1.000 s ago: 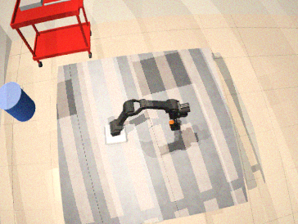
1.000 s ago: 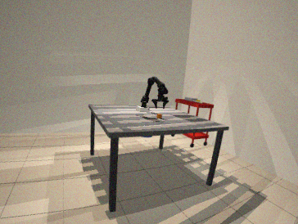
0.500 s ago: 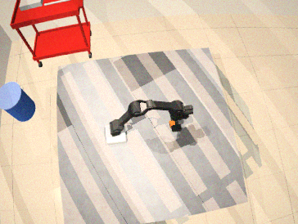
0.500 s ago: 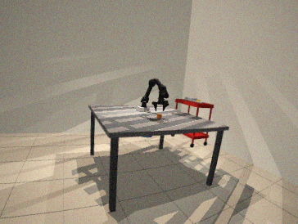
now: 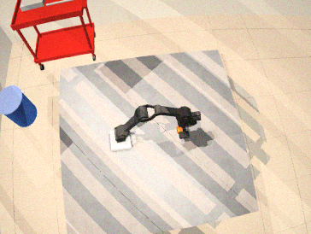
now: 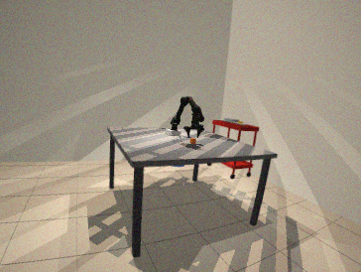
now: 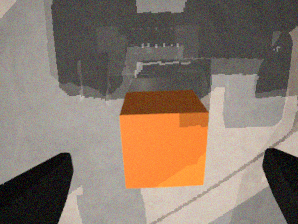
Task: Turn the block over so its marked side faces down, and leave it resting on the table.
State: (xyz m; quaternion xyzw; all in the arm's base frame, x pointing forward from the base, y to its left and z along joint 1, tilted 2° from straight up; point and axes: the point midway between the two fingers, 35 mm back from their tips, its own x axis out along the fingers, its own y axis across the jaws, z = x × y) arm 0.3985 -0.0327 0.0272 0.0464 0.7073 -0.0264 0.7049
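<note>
Now: the orange block 30 mm below my gripper tip and 10 mm behind it.
</note>
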